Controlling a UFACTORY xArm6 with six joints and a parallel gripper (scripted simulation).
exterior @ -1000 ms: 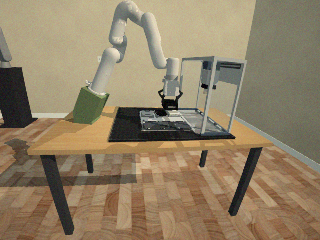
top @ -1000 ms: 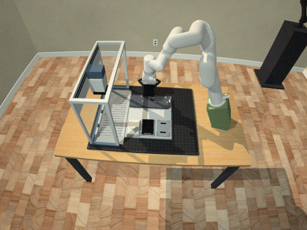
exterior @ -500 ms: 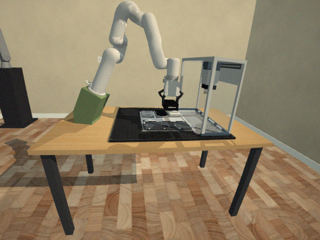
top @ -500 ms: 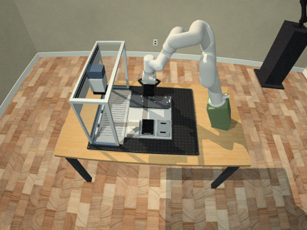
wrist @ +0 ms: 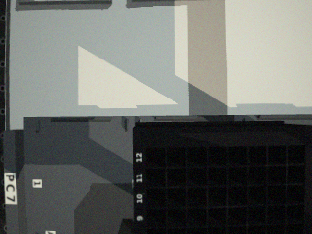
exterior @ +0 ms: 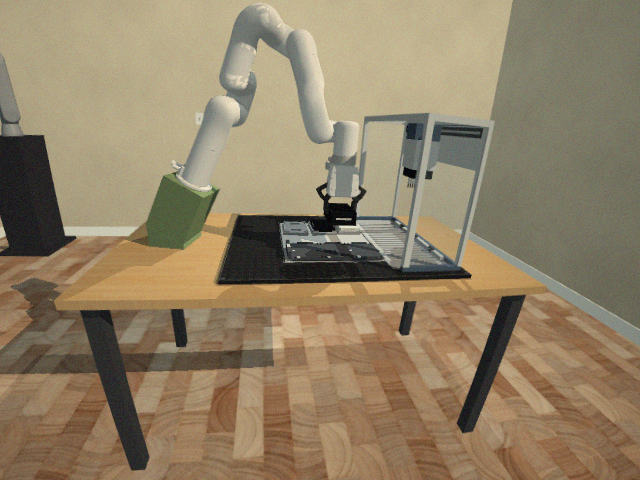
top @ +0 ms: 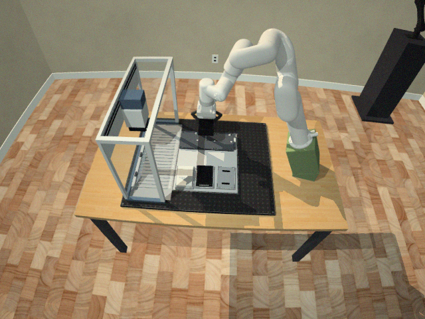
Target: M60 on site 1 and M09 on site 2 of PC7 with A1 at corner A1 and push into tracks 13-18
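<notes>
The carrier PC7 lies 140 mm below my hand and 10 mm behind it. Round my hand: apron: 160 mm below, 140 mm to the left, 10 mm behind; then black 96-well plate: 260 mm to the left, 140 mm below, 10 mm behind; then nest S1: 250 mm to the left, 150 mm below, 120 mm behind.
</notes>
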